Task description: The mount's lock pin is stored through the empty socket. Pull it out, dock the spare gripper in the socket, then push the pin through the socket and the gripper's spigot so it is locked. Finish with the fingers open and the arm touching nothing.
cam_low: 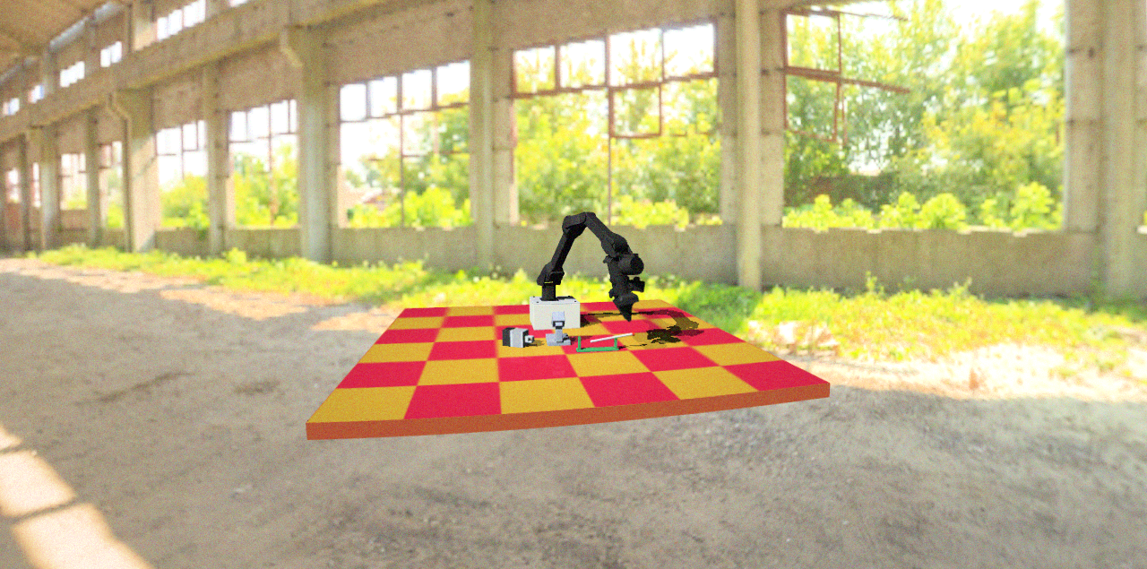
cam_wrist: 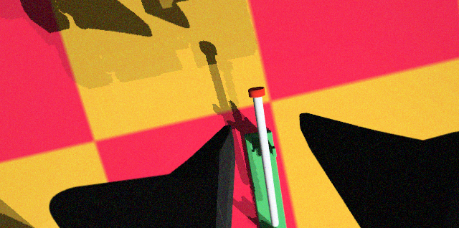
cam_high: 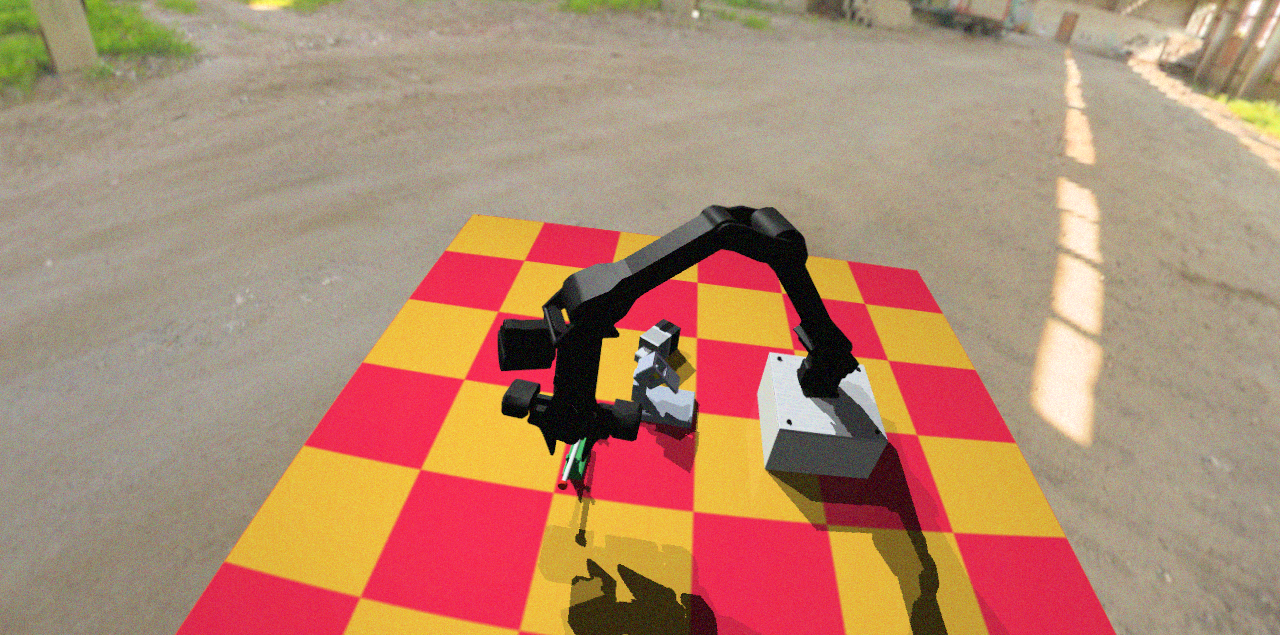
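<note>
The green cradle lies 100 mm to the right of my gripper tip, 70 mm below it and 10 mm behind it. Also, from my gripper tip: spare gripper (350 mm to the right, 130 mm behind, 70 mm below); grey mount (210 mm to the right, 130 mm behind, 40 mm below).
</note>
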